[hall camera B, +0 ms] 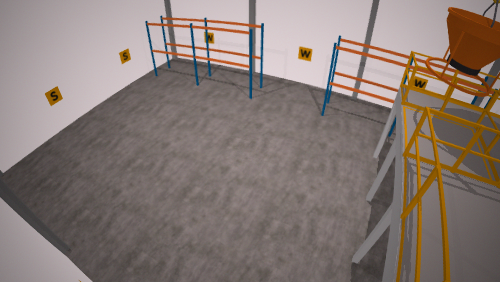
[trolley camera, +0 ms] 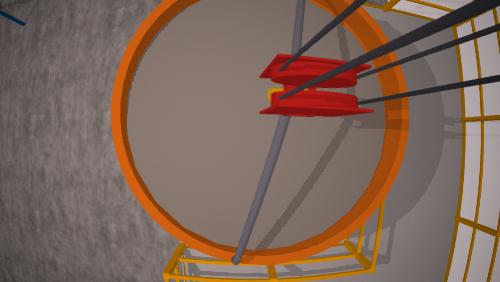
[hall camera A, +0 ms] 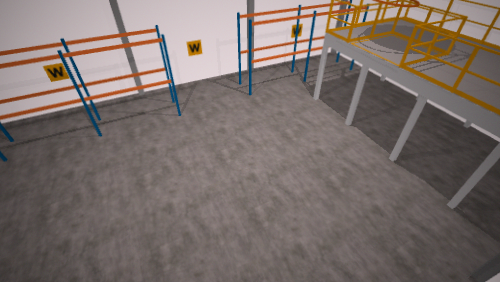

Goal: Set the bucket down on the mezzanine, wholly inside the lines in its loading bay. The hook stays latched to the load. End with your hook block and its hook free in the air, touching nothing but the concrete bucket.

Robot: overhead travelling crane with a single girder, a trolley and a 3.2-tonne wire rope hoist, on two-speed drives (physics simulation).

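Note:
The orange concrete bucket [hall camera B: 472,37] [trolley camera: 119,115] hangs upright in the air above the mezzanine [hall camera A: 380,70] [hall camera B: 465,225]. In hall camera A the low part of its base ring [hall camera A: 400,5] shows at the top edge. In the trolley camera its rim lies partly over the hall floor and partly over the deck. My hook [trolley camera: 272,94] is mostly hidden under the red hook block [trolley camera: 317,102]; it holds the bucket by its grey bail [trolley camera: 265,175]. The bucket's shadow [hall camera B: 460,130] falls on the deck. I cannot make out the loading bay's lines clearly.
Yellow railings [hall camera A: 465,65] [hall camera B: 442,215] [trolley camera: 272,272] edge the mezzanine and frame the loading bay; some stand close below the bucket's rim in the trolley camera. Blue and orange racks [hall camera A: 250,60] [hall camera B: 251,65] stand along the walls.

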